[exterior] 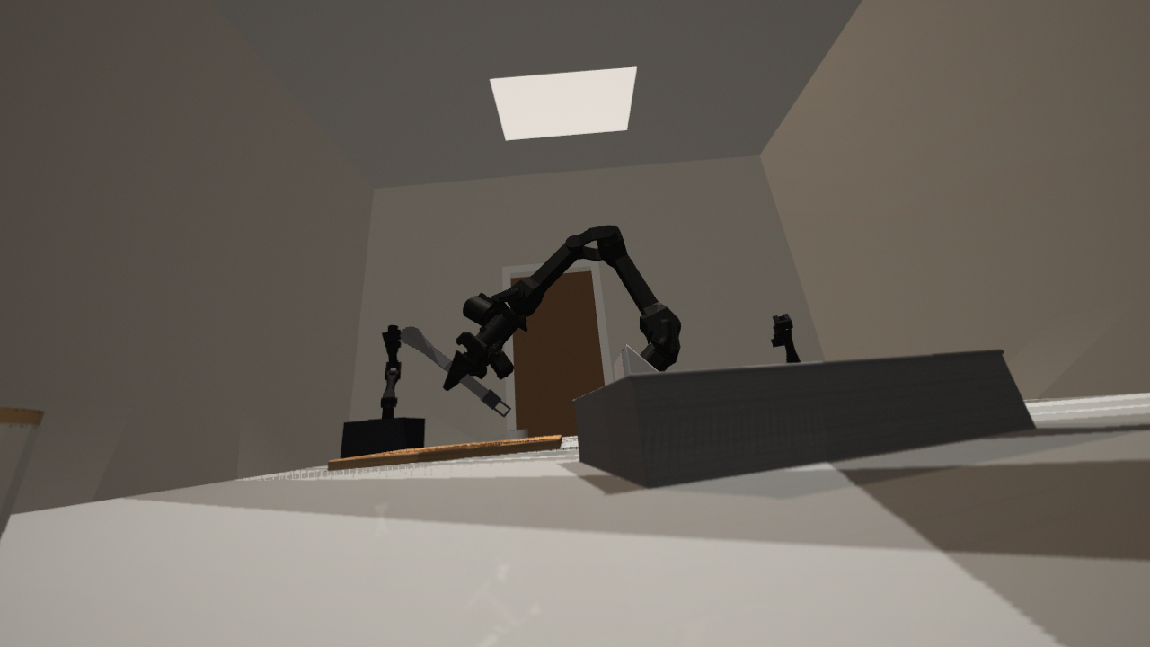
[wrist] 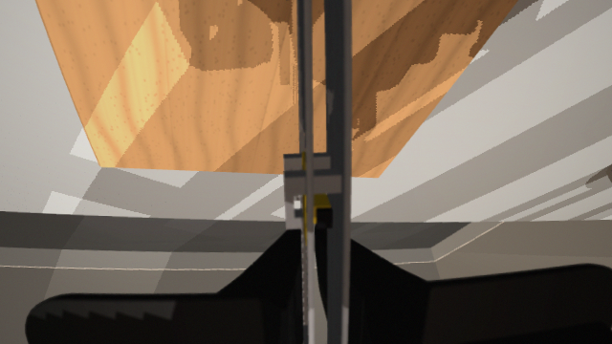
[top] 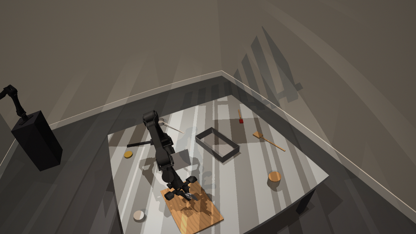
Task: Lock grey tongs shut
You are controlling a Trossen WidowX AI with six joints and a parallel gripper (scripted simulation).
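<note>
Right now the wooden board is 4 cm to the left of my gripper tip and 12 cm below it. Round my gripper tip: wood-lidded canister: 51 cm ahead, 7 cm to the right, 9 cm below; roasting tin: 38 cm ahead, 42 cm to the left, 10 cm below; small white puck: 30 cm behind, 9 cm to the left, 11 cm below.
</note>
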